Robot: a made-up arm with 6 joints.
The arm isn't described. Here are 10 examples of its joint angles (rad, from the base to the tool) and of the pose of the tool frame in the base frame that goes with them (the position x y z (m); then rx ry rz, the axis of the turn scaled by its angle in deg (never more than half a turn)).
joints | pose
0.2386 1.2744 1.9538 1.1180 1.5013 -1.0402 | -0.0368 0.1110 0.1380 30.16 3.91 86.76
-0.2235 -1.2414 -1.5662 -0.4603 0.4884 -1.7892 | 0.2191 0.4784 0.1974 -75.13 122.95 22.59
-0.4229 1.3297 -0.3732 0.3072 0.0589 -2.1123 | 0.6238 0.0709 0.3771 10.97 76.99 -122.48
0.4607 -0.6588 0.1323 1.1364 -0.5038 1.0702 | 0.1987 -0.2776 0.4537 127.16 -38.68 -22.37
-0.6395 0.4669 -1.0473 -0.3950 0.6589 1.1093 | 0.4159 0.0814 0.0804 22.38 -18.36 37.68
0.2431 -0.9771 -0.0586 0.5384 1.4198 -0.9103 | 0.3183 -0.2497 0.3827 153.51 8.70 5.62
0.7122 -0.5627 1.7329 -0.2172 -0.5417 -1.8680 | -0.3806 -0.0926 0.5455 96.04 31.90 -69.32
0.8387 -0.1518 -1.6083 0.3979 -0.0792 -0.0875 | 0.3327 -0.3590 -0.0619 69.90 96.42 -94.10
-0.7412 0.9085 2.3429 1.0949 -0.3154 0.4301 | -0.1449 -0.2182 0.0996 42.78 -41.42 138.97
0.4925 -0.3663 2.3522 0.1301 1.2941 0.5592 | -0.1879 0.0116 0.2835 3.61 117.15 -73.21
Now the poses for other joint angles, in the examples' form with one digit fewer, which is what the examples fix.
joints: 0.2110 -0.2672 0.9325 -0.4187 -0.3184 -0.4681
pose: -0.052 -0.086 0.711 39.7 -12.5 -52.8
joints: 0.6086 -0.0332 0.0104 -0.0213 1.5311 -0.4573
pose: 0.249 -0.239 0.412 66.3 -57.7 -18.4
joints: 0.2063 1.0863 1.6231 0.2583 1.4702 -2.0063
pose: -0.116 0.251 0.298 -11.9 -9.4 17.3
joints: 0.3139 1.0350 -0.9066 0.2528 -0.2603 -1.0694
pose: 0.511 -0.494 0.239 22.5 82.5 -147.7
